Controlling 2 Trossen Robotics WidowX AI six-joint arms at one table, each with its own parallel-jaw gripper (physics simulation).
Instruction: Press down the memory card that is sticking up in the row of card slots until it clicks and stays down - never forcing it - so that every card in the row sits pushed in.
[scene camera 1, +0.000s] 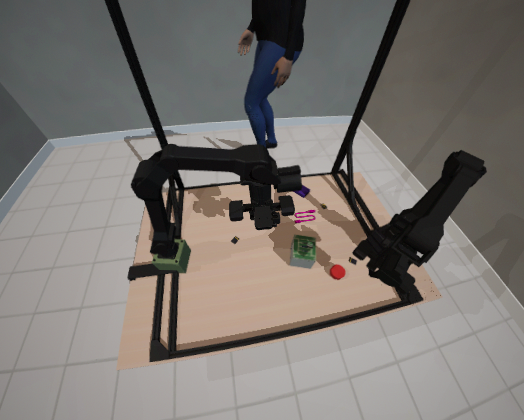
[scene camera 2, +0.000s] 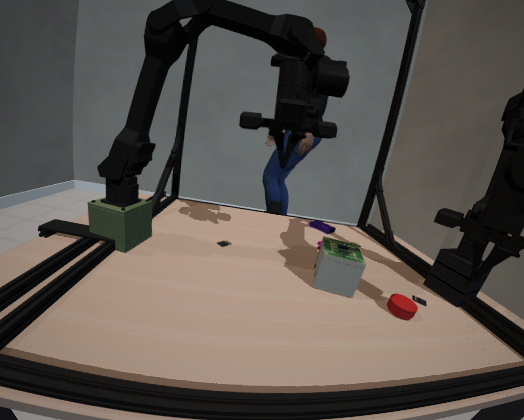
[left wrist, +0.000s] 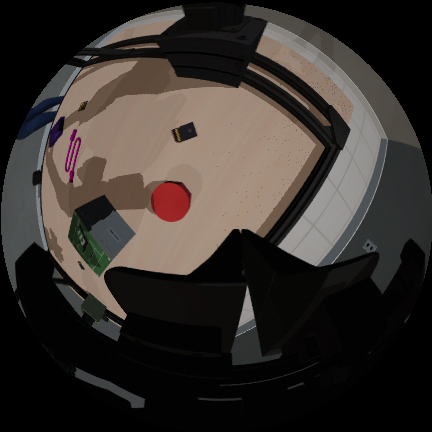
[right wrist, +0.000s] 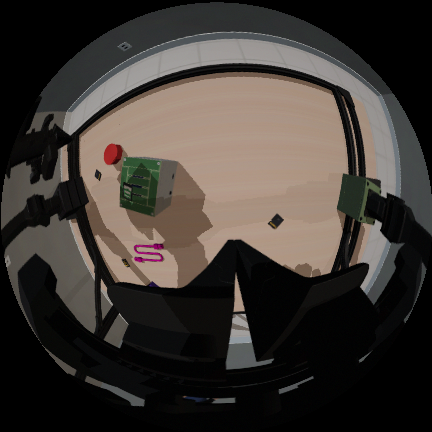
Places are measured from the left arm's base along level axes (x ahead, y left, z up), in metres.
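Pixels of known places: left gripper, fingertip midpoint: (scene camera 1: 370, 275) (scene camera 2: 473, 278) (left wrist: 239, 235) (right wrist: 71, 138); right gripper, fingertip midpoint: (scene camera 2: 282, 168) (right wrist: 233, 245); left arm's base, origin of the base link: (scene camera 1: 391, 235) (scene camera 2: 466, 256) (right wrist: 57, 202); right arm's base, origin of the base link: (scene camera 1: 168, 250) (scene camera 2: 121, 201) (left wrist: 88, 315) (right wrist: 371, 203).
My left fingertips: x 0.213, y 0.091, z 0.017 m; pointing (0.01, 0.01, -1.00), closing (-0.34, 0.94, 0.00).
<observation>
For each thing: its top centre in the pictures, then the offset to it from my left fingertips.
- grey box with a green card-slot board, middle of its top: (left wrist: 84, 247) (right wrist: 136, 185) (scene camera 2: 342, 248) (scene camera 1: 304, 247) dx +0.134, dy -0.199, dz -0.045 m
- memory card, middle of its top: (right wrist: 125, 191) dx +0.110, dy -0.200, dz -0.036 m
- red disc, middle of its top: (left wrist: 168, 202) (scene camera 2: 404, 302) (right wrist: 109, 153) (scene camera 1: 338, 271) dx +0.036, dy -0.075, dz -0.105 m
- pink cable, middle of its top: (left wrist: 69, 155) (right wrist: 146, 253) (scene camera 1: 305, 215) dx +0.009, dy -0.369, dz -0.122 m
- purple object, middle of its top: (left wrist: 53, 132) (scene camera 2: 322, 224) (scene camera 1: 300, 188) dx -0.055, dy -0.529, dz -0.114 m
A grey box with a green card-slot board (scene camera 1: 304, 241) (scene camera 2: 353, 253) (left wrist: 90, 253) (right wrist: 150, 200) on top stands on the table. In the right wrist view, a memory card (right wrist: 128, 191) with a pale label sticks up at the board's left side; the dark slots beside it are too small to judge. My right gripper (scene camera 2: 284, 166) (right wrist: 233, 245) is shut and empty, high above the table, left of the box in both scene views. My left gripper (left wrist: 239, 235) (right wrist: 71, 138) is shut and empty, right of the box and the red disc in scene camera 1.
A red disc (scene camera 1: 338, 272) (scene camera 2: 402, 306) (left wrist: 171, 202) (right wrist: 113, 154) lies near the box. Loose cards (scene camera 1: 235, 240) (scene camera 2: 224, 243) (left wrist: 185, 132) (right wrist: 276, 221) lie around. A pink cable (left wrist: 67, 153) and a purple object (scene camera 1: 302, 191) (scene camera 2: 322, 226) lie behind the box in the scene views. Black rails edge the table.
</observation>
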